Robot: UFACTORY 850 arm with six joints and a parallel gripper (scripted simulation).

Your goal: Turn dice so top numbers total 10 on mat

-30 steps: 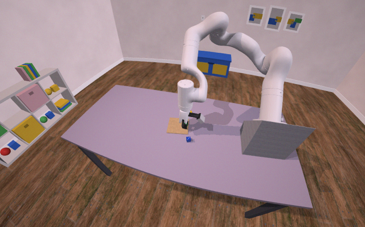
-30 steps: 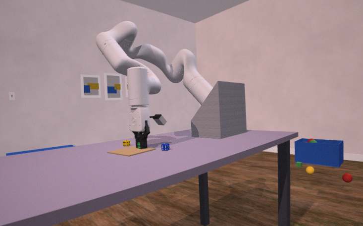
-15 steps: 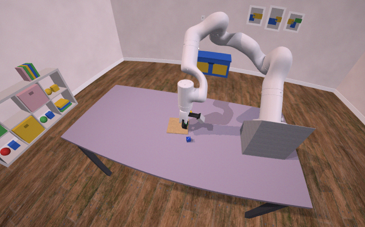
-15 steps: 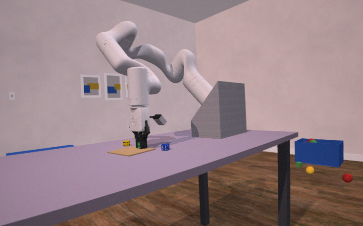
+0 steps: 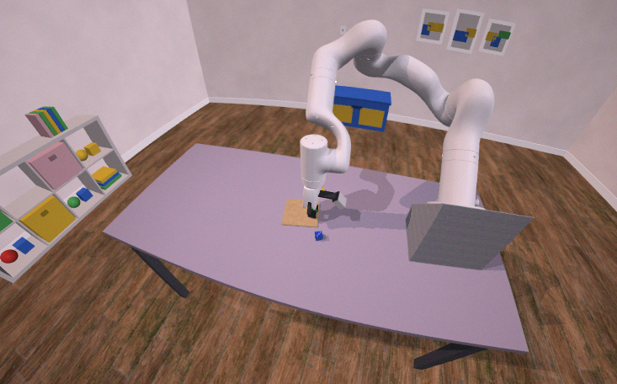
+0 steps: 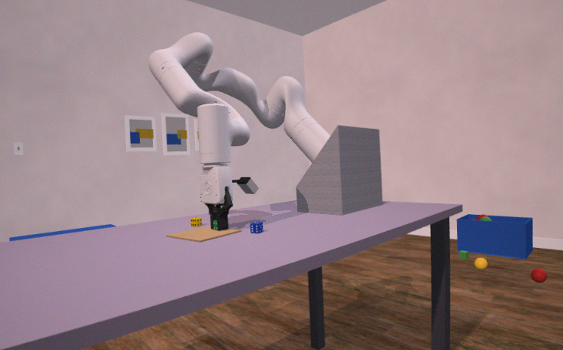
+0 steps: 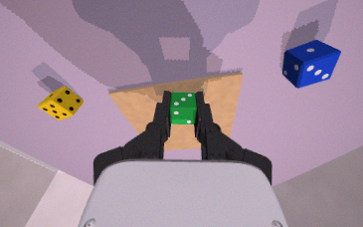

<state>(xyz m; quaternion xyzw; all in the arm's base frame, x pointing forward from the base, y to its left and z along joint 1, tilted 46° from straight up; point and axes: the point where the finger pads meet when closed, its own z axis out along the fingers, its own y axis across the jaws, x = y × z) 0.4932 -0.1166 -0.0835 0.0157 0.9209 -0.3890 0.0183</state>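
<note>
The green die lies 1 cm below my hand. From my hand the other things lie so: blue die: 10 cm to the left, 5 cm behind, 1 cm below; then tan mat: 5 cm ahead, 2 cm below; then yellow die: 13 cm to the right, 1 cm below, 1 cm behind.
</note>
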